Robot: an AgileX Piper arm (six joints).
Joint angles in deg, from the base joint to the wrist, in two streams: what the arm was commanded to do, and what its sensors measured. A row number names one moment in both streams.
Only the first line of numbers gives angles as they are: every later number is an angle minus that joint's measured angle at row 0.
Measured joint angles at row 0:
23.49, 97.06, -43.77, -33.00, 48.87, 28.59
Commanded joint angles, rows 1 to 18:
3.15, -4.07, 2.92, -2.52, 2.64, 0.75
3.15, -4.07, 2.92, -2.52, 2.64, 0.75
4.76, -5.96, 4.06, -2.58, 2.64, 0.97
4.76, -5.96, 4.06, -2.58, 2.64, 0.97
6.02, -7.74, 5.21, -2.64, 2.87, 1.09
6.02, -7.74, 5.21, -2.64, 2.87, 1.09
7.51, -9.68, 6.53, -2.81, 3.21, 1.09
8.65, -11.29, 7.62, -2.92, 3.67, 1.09
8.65, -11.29, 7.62, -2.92, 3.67, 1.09
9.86, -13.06, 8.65, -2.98, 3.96, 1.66
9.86, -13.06, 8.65, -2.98, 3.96, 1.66
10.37, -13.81, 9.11, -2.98, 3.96, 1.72
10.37, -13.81, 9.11, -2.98, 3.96, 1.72
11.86, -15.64, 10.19, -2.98, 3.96, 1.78
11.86, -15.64, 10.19, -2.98, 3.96, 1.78
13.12, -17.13, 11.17, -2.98, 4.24, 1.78
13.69, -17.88, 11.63, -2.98, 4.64, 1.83
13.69, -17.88, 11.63, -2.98, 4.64, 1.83
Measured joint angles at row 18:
12.15, -15.76, 10.42, 0.00, 1.78, 1.26
